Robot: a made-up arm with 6 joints.
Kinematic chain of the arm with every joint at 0, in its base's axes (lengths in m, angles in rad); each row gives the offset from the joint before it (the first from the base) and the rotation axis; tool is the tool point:
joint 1: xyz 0 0 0.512 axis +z
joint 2: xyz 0.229 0 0 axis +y
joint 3: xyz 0 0 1.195 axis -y
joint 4: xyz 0 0 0.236 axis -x
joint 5: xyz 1.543 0 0 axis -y
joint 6: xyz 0.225 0 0 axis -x
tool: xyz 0 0 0
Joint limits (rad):
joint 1: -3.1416..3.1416
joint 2: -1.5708..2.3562
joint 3: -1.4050..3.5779
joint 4: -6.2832..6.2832
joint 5: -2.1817..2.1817
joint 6: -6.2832..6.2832
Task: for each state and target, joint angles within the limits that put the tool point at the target. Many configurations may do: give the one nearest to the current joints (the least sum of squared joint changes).
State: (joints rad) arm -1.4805 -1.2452 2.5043 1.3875 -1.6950 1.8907
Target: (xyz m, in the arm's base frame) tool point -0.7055 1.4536 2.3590
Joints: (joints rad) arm -1.2534 -0.4432 2.0512 1.3275 -1.7001 1.8907
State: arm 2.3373 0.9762 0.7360 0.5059 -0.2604 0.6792
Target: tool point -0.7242 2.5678 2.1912
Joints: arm 1.8495 0.8479 1.2478 0.5161 -0.0922 0.6792
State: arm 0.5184 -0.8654 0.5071 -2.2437 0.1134 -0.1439
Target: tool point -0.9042 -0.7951 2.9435
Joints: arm 0.7065 -0.9289 0.7874 -2.2376 0.1006 -0.1439
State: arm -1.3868 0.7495 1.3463 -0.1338 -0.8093 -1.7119
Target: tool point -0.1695 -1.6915 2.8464
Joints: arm -1.6819 0.3034 1.1048 -0.0924 -1.1613 -1.7119
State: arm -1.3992 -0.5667 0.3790 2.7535 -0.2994 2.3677
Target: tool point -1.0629 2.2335 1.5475
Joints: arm -1.1392 -1.4913 0.9170 2.7540 -0.3755 2.3677
